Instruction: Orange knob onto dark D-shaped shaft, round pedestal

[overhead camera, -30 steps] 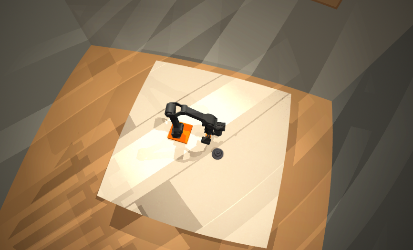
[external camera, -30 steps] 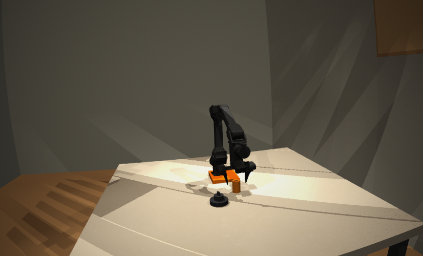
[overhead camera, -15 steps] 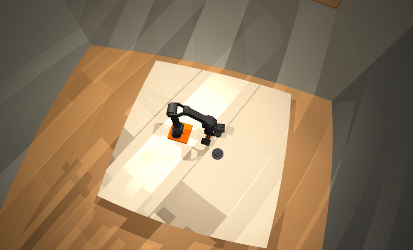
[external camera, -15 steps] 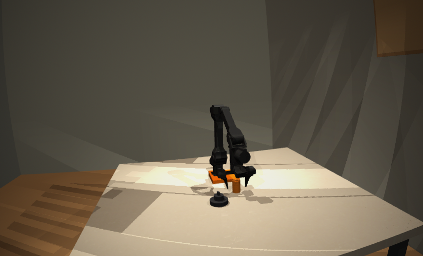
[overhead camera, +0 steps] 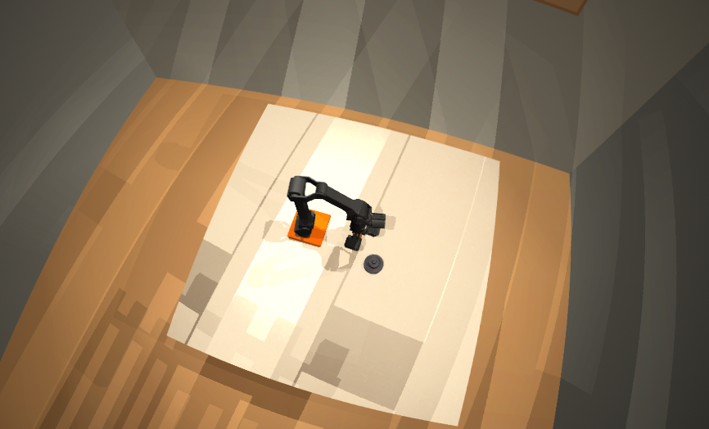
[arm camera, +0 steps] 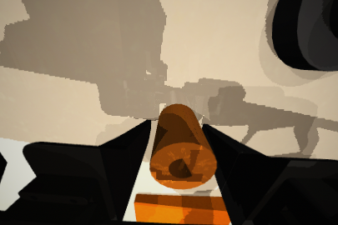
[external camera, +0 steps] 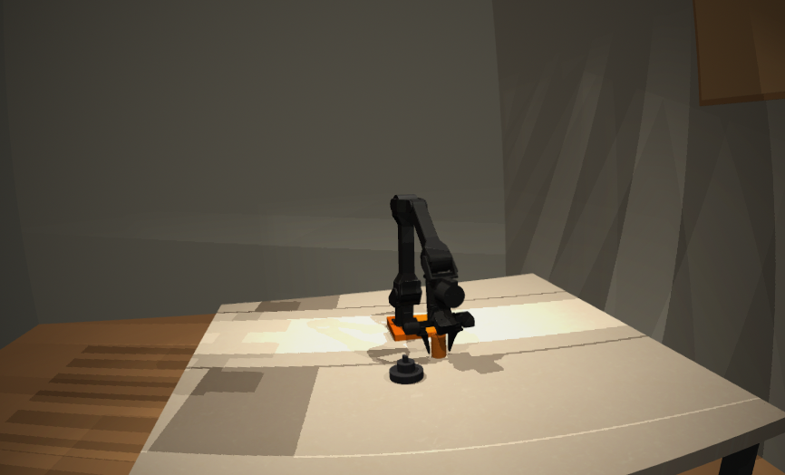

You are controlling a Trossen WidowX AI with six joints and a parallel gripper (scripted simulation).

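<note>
Right now my gripper tip is 12 cm to the left of the dark round pedestal, 9 cm short of it and 2 cm below it. From my gripper tip the other things lie so: orange knob 2 cm above.
</note>
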